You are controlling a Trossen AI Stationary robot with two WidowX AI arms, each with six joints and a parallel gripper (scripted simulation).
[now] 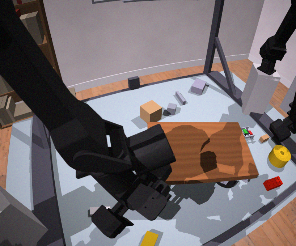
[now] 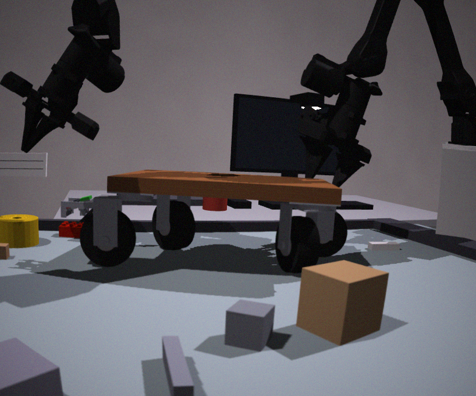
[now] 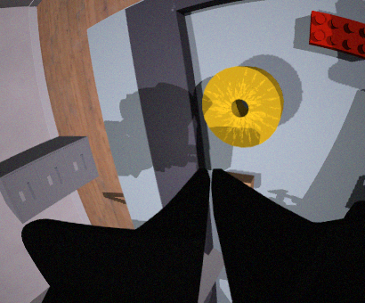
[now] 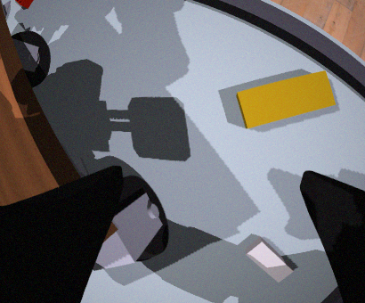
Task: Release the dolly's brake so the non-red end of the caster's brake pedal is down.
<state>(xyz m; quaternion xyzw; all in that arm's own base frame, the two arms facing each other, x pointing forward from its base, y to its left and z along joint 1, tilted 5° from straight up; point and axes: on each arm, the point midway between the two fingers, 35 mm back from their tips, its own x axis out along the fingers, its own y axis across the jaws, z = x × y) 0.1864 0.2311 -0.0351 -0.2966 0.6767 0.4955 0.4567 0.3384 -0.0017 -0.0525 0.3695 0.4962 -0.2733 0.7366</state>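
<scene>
The brake pedal lies 120 mm behind my left hand, 60 mm to the right of it and 100 mm below it. Also, from my left hand: red brick (60 mm ahead, 90 mm to the right, 170 mm below); then yellow cylinder (20 mm ahead, 30 mm to the left, 160 mm below); then tan cube (440 mm behind, 260 mm to the right, 150 mm below).
</scene>
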